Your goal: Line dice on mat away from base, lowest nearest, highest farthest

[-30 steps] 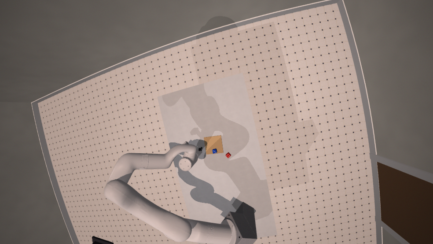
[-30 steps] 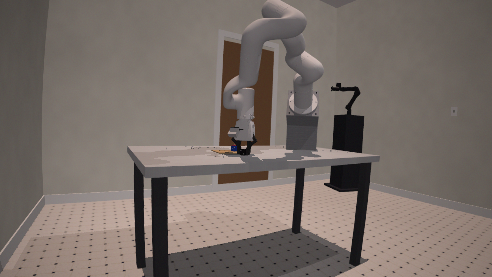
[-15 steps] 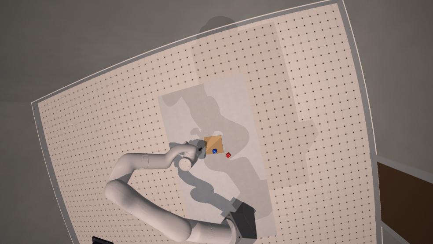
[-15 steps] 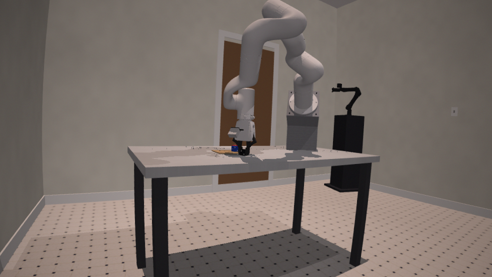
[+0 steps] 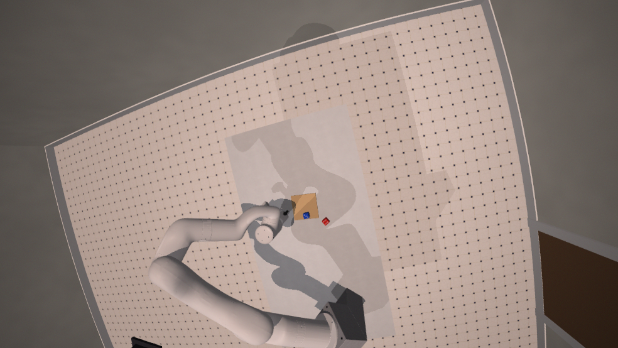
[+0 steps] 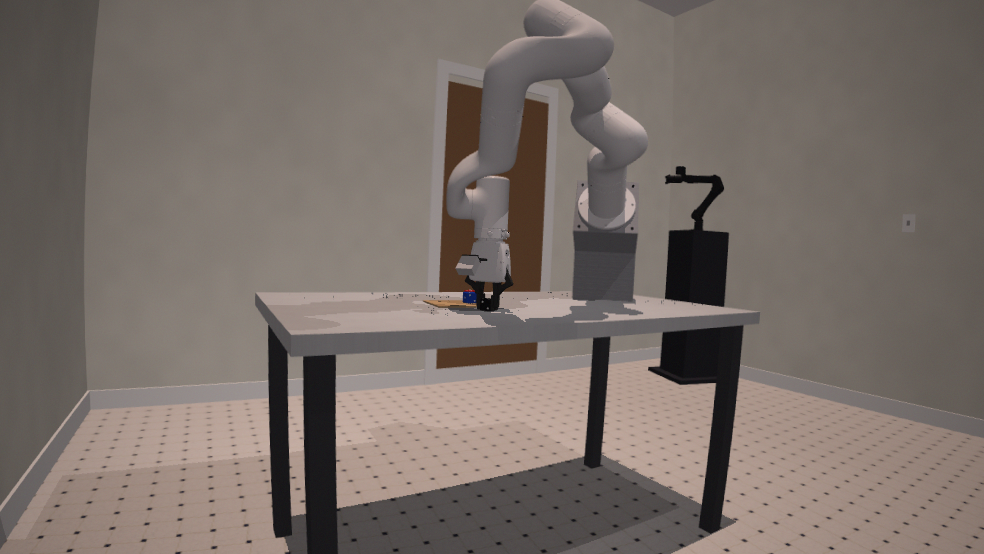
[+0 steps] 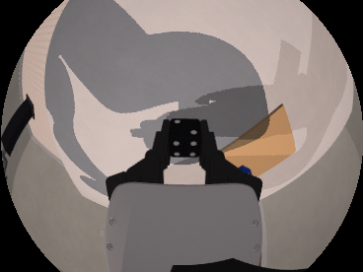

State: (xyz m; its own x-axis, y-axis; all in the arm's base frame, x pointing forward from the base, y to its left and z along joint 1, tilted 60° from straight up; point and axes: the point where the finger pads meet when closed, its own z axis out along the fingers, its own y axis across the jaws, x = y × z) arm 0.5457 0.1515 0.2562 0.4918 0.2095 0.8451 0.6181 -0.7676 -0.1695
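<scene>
Now: the tan mat 120 mm to the right of my hand, 60 mm ahead of it and 20 mm below it. The rest, counted from my hand: black die (10 mm below); blue die (130 mm to the right, 20 mm ahead); red die (240 mm to the right, 10 mm below).
</scene>
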